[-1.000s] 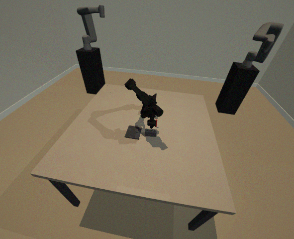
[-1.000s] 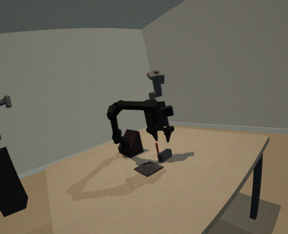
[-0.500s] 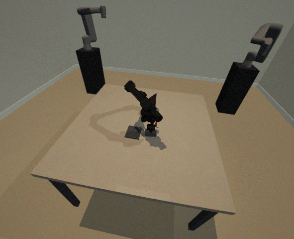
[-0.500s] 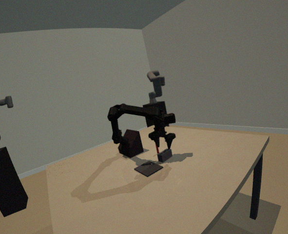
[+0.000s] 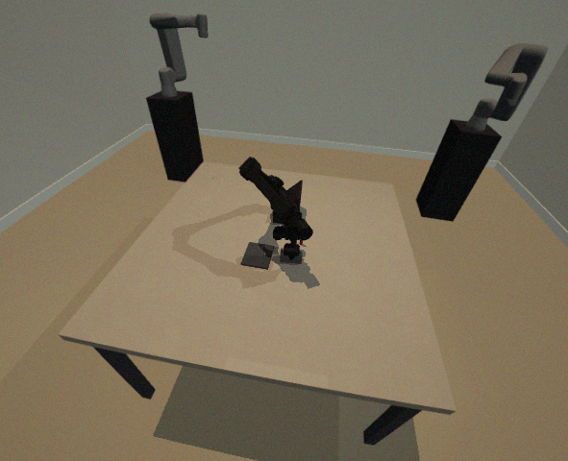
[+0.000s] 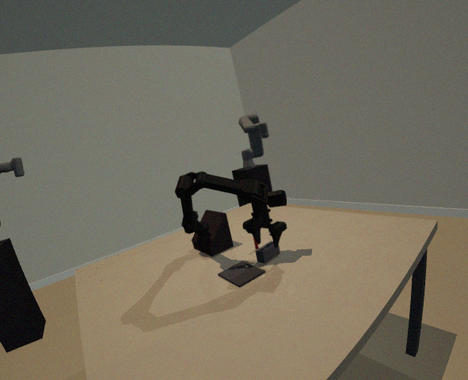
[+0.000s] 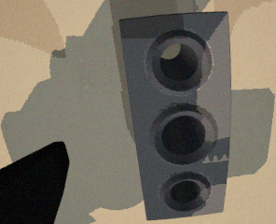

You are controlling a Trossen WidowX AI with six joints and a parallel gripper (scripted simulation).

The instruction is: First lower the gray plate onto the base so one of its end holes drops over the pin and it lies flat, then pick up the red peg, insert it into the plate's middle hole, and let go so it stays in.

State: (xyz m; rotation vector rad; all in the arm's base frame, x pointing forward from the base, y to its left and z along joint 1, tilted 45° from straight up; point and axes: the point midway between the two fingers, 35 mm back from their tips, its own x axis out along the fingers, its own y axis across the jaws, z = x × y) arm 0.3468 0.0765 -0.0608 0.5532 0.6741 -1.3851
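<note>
The gray plate lies 20 mm below my gripper tip. The rest, counted from my gripper tip: red peg: 120 mm behind, 30 mm to the left, 10 mm below; dark square base: 130 mm to the right, 50 mm below.
</note>
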